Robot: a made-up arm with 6 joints.
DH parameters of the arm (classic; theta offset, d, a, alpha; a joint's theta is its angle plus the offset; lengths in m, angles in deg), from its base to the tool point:
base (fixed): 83.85 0 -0.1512 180
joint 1: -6.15 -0.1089 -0.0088 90
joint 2: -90 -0.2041 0.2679 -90
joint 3: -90 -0.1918 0.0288 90
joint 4: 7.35 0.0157 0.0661 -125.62
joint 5: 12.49 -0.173 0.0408 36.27
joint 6: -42.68 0 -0.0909 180
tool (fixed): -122.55 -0.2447 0 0
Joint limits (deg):
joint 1: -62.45..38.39
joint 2: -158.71..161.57
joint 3: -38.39..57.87
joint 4: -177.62..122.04
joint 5: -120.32..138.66
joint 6: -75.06..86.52
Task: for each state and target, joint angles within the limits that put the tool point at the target. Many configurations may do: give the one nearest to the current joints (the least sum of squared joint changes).
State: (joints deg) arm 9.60 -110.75 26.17 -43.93 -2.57 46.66
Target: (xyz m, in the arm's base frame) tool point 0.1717 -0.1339 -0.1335
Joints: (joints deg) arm -17.19 -146.37 21.04 -27.62 -52.18 32.07
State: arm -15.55 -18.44 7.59 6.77 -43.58 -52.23
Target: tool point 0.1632 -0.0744 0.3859
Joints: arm -34.21 15.81 12.72 9.22 -70.61 -28.18
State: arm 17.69 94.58 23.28 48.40 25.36 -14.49
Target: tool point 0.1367 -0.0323 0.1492
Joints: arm 20.86 91.14 1.56 19.25 34.97 32.76
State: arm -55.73 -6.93 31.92 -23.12 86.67 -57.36
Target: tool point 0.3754 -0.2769 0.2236
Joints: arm -62.45 -49.90 14.37 -11.31 90.38 -45.40
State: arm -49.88 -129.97 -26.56 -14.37 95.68 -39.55
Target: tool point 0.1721 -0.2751 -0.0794
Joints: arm -46.74 -102.76 -26.88 -0.91 90.73 -34.69
